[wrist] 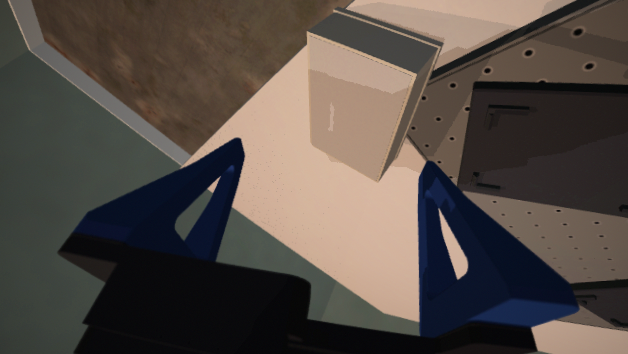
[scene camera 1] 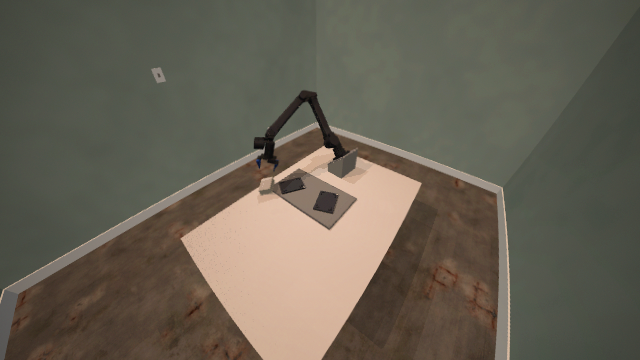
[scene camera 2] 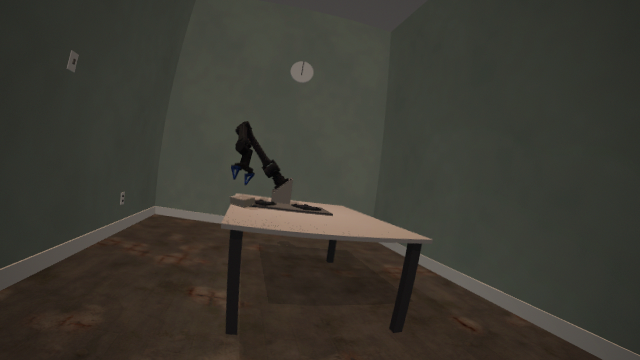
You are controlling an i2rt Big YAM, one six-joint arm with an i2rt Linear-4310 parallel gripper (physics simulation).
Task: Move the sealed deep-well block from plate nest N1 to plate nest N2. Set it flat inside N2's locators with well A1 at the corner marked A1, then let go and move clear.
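Frame: origin at the arm's base, x right, y back, z down, level; centimetres.
Seen in the pictures: gripper, fingertip midpoint: [wrist: 330,157] [scene camera 1: 266,169] [scene camera 2: 239,182]; arm's base, link origin: [scene camera 1: 341,156] [scene camera 2: 282,184].
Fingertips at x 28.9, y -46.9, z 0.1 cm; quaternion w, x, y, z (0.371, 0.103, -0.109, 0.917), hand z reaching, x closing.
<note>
Offsets run from my fingertips to a thing's middle. Level surfaces: height alone.
The sealed deep-well block {dz +9.9, dx -2.8, dy -4.3 cm} [scene camera 1: 266,186] [scene camera 2: 242,201] [wrist: 357,110], pale-topped with dark grey sides, lies on the table by its edge, outside both nests and close to the board's corner. Whether it touches the board is unclear. My gripper [scene camera 1: 267,167] [scene camera 2: 241,181] [wrist: 330,157] is open and empty, well above the block. Two dark plate nests sit on the board: one nest {dz +10.7, dx -14.7, dy +8.1 cm} [scene camera 1: 291,185] [wrist: 545,150] near the block, the other nest {dz +10.7, dx -42.6, dy +12.1 cm} [scene camera 1: 326,202] [wrist: 600,305] farther off. Both are empty. I cannot read which is N1 or N2, and no A1 mark is legible. Small corner locators show on the near nest.
The perforated grey board [scene camera 1: 345,200] [scene camera 2: 320,212] [wrist: 530,220] bears both nests on the pale table {dz +12.9 cm} [scene camera 1: 280,260] [scene camera 2: 325,227] [wrist: 325,235]. The grey upright plate [scene camera 1: 345,164] [scene camera 2: 283,192] stands at the arm's base, behind the board. The table's edge runs close to the block.
</note>
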